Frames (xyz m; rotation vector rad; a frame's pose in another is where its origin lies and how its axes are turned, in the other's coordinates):
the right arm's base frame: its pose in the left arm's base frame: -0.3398 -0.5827 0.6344 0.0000 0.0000 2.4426
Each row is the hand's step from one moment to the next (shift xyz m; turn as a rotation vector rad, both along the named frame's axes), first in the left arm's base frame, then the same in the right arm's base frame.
Working: the left arm's base frame: its pose in the right arm's base frame: 0.1148 -0.6647 -0.6344 0.0000 0.0000 -2.4426

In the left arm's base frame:
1: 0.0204 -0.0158 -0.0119 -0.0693 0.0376 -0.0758
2: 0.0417 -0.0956 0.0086 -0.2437 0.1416 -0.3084
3: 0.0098 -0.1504 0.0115 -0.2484 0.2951 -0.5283
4: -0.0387 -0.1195 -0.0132 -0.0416 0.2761 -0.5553
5: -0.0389 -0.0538 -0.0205 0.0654 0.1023 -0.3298
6: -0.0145 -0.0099 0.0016 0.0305 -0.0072 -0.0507
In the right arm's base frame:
1: -0.0258 -0.0010 -0.0119 0.0772 0.0158 -0.0758
2: -0.0934 0.0463 0.0086 0.2777 0.0484 -0.3084
3: -0.1043 0.1088 0.0115 0.3800 -0.0661 -0.5283
4: -0.0473 0.1164 -0.0132 0.2095 -0.1846 -0.5553
5: -0.0048 0.0662 -0.0205 0.0158 -0.1204 -0.3298
6: 0.0047 0.0169 0.0016 -0.0280 -0.0141 -0.0507

